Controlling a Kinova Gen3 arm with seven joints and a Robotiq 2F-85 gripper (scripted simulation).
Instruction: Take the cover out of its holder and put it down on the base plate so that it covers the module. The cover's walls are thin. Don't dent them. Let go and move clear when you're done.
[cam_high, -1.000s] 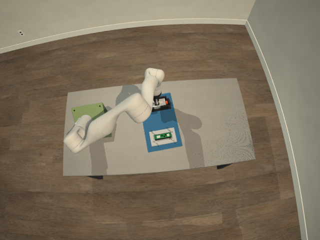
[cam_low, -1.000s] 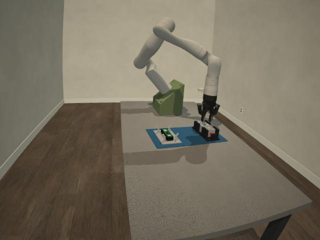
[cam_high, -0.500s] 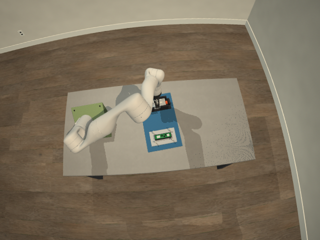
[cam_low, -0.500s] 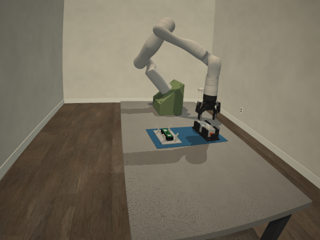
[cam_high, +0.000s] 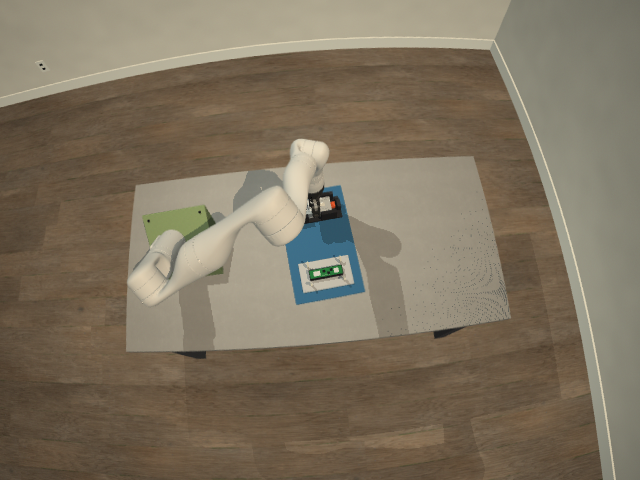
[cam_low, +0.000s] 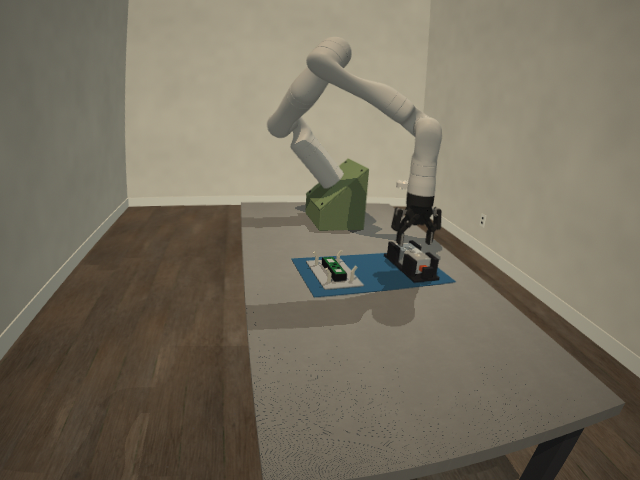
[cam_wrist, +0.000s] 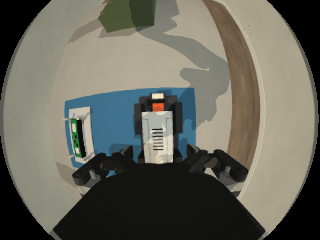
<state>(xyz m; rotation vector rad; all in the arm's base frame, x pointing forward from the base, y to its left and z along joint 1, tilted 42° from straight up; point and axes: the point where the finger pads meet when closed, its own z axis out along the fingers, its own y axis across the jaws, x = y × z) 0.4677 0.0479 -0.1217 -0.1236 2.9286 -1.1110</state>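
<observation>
Right now my hand is 50 mm above the white cover.
</observation>
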